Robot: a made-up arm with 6 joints.
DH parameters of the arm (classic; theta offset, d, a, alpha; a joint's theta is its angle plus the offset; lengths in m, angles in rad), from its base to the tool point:
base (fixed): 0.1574 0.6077 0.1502 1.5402
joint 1: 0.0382 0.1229 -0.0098 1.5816
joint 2: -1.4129 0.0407 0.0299 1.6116
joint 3: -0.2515 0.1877 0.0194 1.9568
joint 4: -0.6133 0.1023 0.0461 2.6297
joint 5: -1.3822 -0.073 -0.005 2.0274
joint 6: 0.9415 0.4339 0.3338 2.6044
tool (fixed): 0.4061 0.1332 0 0
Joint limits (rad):
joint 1: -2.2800..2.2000
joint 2: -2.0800..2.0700
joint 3: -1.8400..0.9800
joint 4: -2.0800..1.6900
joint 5: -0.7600..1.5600
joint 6: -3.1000..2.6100
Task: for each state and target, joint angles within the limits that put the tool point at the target. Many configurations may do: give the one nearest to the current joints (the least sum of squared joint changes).
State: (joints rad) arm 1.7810 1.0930 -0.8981 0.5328 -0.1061 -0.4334
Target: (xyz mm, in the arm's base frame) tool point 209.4 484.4 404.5
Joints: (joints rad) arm 1.8682 1.3777 -1.0327 0.5163 0.0797 -0.5287
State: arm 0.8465 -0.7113 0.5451 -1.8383 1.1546 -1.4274
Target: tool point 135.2 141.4 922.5
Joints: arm 1.1906 -0.7853 0.5688 -2.0752 1.2847 -1.3997
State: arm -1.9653 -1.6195 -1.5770 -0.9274 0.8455 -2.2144
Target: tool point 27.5 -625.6 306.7
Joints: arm -1.9944 -1.1943 -1.8082 -0.4000 0.8257 -2.5047
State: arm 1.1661 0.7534 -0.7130 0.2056 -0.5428 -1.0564
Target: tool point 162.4 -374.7 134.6
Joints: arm 1.2341 0.3075 -0.6282 0.6588 -0.7600 -0.8659
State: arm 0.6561 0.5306 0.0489 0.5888 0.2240 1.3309
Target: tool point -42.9 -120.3 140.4
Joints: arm 0.9100 0.3583 -0.1607 0.3289 0.6034 1.1806
